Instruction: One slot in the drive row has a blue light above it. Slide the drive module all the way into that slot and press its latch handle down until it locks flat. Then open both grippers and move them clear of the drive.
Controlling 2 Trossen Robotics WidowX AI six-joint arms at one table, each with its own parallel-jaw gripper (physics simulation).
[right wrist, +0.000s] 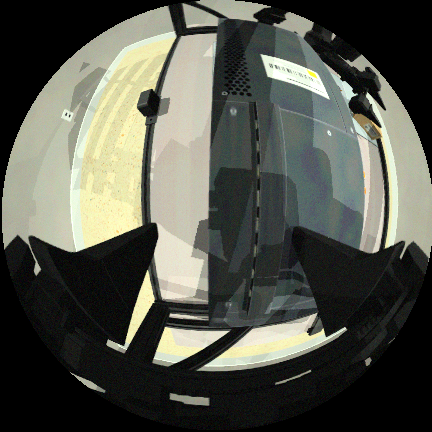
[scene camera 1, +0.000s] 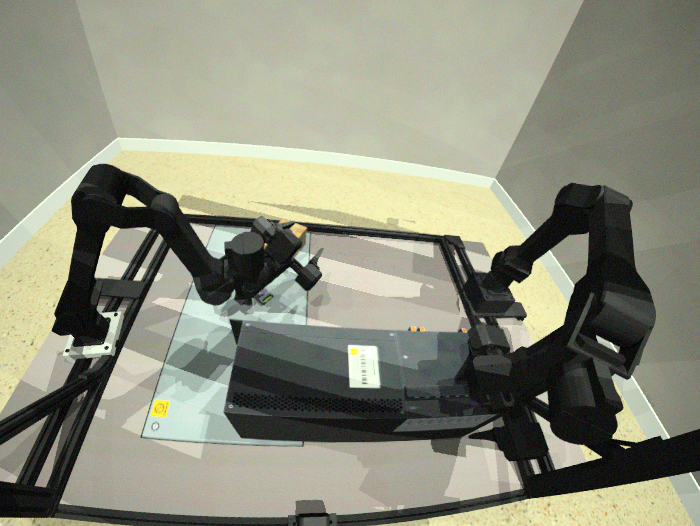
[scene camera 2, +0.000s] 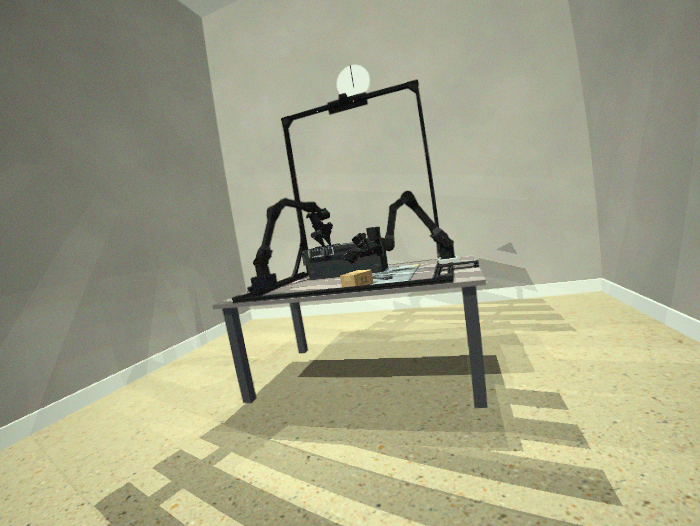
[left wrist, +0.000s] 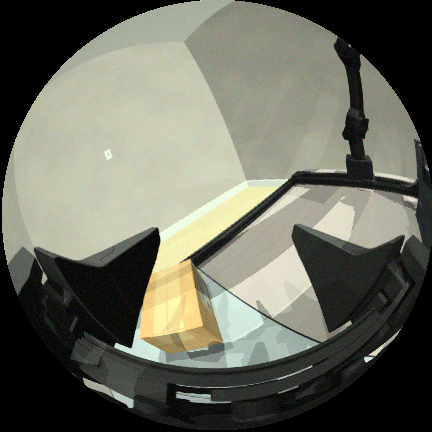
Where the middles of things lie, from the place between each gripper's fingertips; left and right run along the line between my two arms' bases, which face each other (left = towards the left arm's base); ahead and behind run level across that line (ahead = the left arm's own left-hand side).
Right now my left hand is 10 cm short of the cardboard box [left wrist: 177, 315], 5 cm to the right of it and 11 cm above it.
I see the cardboard box 540 mm ahead of my right hand, 220 mm to the left of it and 150 mm below it.
